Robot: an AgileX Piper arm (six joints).
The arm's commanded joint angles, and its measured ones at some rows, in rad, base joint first. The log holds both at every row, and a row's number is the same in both.
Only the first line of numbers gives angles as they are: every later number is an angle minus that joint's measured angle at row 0.
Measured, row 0:
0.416 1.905 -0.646 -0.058 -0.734 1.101
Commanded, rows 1 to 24:
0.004 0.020 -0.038 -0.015 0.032 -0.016
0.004 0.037 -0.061 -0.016 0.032 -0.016
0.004 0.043 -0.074 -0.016 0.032 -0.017
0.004 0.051 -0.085 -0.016 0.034 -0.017
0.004 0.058 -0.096 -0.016 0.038 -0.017
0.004 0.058 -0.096 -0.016 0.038 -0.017
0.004 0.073 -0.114 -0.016 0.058 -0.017
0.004 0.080 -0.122 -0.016 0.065 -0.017
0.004 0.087 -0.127 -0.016 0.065 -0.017
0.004 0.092 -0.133 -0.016 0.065 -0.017
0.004 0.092 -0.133 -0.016 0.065 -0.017
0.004 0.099 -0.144 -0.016 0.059 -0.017
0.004 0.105 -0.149 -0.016 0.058 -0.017
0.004 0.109 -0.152 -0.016 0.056 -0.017
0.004 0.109 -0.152 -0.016 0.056 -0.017
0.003 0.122 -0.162 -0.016 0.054 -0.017
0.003 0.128 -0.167 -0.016 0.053 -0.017
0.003 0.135 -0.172 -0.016 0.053 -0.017
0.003 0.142 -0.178 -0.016 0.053 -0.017
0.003 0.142 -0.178 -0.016 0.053 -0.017
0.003 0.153 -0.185 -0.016 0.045 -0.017
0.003 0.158 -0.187 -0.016 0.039 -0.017
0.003 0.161 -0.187 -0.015 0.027 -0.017
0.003 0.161 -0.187 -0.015 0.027 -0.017
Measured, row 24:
0.001 0.154 -0.175 -0.007 0.057 0.000
